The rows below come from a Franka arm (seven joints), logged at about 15 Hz.
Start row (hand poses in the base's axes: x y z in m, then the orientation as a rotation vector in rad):
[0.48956 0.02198 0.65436 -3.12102 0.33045 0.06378]
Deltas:
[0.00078 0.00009 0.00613 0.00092 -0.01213 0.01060]
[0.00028 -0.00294 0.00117 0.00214 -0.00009 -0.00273]
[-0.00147 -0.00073 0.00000 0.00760 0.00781 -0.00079]
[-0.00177 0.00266 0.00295 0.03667 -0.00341 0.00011]
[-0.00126 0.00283 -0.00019 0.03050 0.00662 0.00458]
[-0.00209 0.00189 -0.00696 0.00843 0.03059 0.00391]
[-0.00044 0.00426 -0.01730 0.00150 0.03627 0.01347]
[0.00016 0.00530 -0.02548 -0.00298 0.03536 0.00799]
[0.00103 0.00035 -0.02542 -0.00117 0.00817 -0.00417]
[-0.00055 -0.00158 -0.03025 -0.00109 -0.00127 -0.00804]
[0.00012 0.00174 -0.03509 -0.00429 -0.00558 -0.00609]
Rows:
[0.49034 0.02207 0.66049 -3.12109 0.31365 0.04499]
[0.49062 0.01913 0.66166 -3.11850 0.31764 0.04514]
[0.48915 0.01840 0.66166 -3.11142 0.31805 0.05839]
[0.48738 0.02106 0.66461 -3.07491 0.31308 0.05823]
[0.48612 0.02389 0.66442 -3.04592 0.30259 0.07269]
[0.48403 0.02578 0.65746 -3.03959 0.29768 0.12059]
[0.48359 0.03004 0.64016 -3.04115 0.27964 0.17693]
[0.48375 0.03534 0.61468 -3.04505 0.27049 0.23123]
[0.48478 0.03569 0.58926 -3.04505 0.27758 0.24338]
[0.48423 0.03411 0.55901 -3.04443 0.28991 0.24086]
[0.48435 0.03585 0.52392 -3.04748 0.29968 0.23163]

